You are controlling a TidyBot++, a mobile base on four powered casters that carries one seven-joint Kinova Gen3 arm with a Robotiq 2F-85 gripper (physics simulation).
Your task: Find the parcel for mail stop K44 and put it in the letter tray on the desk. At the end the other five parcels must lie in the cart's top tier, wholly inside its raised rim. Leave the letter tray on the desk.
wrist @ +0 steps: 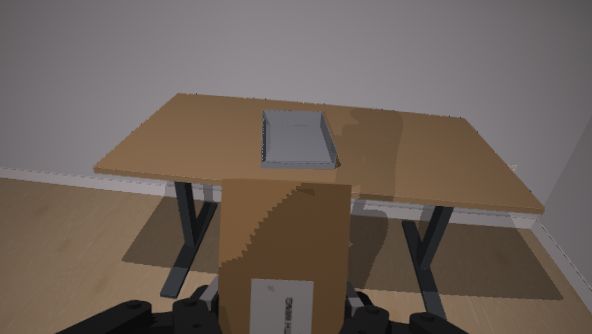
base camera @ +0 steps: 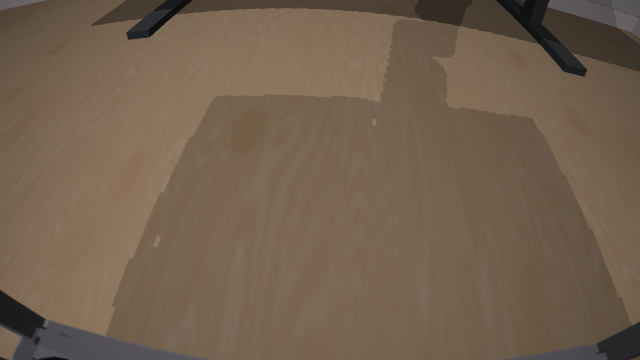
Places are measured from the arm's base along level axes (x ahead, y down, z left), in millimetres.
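Pixels of known places: gripper, fingertip midpoint: (wrist: 282, 298).
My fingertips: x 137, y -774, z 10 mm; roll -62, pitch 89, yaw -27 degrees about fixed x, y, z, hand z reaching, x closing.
Observation:
For each thing: its top centre in the pictures, then the offset to it from my fingertips. Level surfaces: height alone.
- brown cardboard parcel, top centre: (wrist: 288, 202) dx -7, dy -66, dz +0 mm
- grey letter tray, top centre: (wrist: 295, 128) dx +1023, dy +380, dz -2 mm
- brown desk, surface height: dy +450 mm
- wooden floor, surface height: dy +1170 mm
A brown cardboard parcel (wrist: 285, 235) with a white label fills the lower middle of the wrist view. My gripper (wrist: 282, 298) is shut on it, one finger at each side. The label is cut off by the lower edge and partly shows sideways print; no stop number can be read. The grey letter tray (wrist: 299, 165) lies on the brown desk (wrist: 200, 135), beyond the parcel's far end in the wrist view. No parcel shows inside the tray. The other parcels and the cart's top tier do not show in these views.
The desk's dark legs and feet (base camera: 545, 45) (wrist: 185, 215) stand on the wooden floor (base camera: 320, 55) (wrist: 60, 240). A grey wall (wrist: 300, 45) stands behind the desk. A large shadow lies on the floor in front of the base, and a grey bar edge (base camera: 125, 348) crosses the bottom.

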